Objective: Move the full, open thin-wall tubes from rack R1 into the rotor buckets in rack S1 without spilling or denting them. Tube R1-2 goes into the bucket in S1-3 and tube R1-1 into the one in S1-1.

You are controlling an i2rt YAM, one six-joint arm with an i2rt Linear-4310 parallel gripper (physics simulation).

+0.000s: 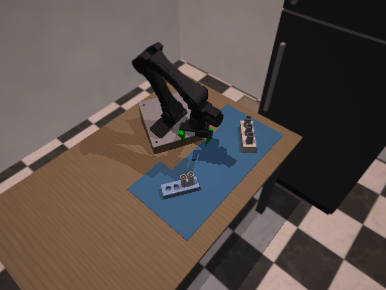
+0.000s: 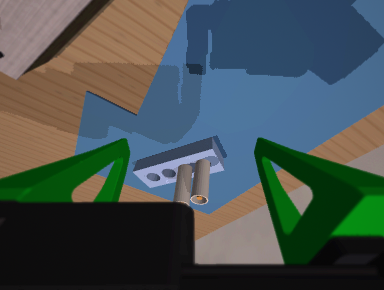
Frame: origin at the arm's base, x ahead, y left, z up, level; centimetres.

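Seen in the pictures: gripper, fingertip midpoint: (image 1: 194, 143) (image 2: 192, 145); arm's base at its link origin: (image 1: 168, 120).
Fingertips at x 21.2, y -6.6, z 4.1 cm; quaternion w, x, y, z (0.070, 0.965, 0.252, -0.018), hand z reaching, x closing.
Pixels of each thing's middle, then the offset from my fingertips to it. Level surfaces: height alone.
- Rack R1 at the middle of its body: (image 2: 177, 165) (image 1: 180, 187) dx +4.7, dy -15.6, dz -11.4 cm
- Rack S1 at the middle of its body: (image 1: 247, 136) dx +11.7, dy +27.0, dz -10.6 cm
- blue mat at its surface level: dz -12.9 cm
- wooden table at its surface level: dz -13.1 cm
Rack R1 (image 1: 181, 192) (image 2: 175, 154) is a light blue block with two empty holes at one end. Two slim brownish tubes with orange contents stand upright side by side at its other end: one tube (image 1: 183, 181) (image 2: 183, 182) nearer the empty holes, the other tube (image 1: 191, 178) (image 2: 201, 177) nearer the rack's end. I cannot read their labels. Rack S1 (image 1: 248, 148) is a whitish block at the right, holding dark buckets (image 1: 250, 139); their insides are too small to tell. My gripper (image 1: 195, 135) (image 2: 192, 145) is open and empty, raised above the mat between the racks, near the arm base.
Both racks stand on a blue mat (image 1: 187, 220) on a wooden table (image 1: 90, 215). The arm's grey base plate (image 1: 152, 120) (image 2: 45, 30) lies beside the mat. The table edge runs near rack S1, and a black fridge (image 1: 330, 110) stands beyond it.
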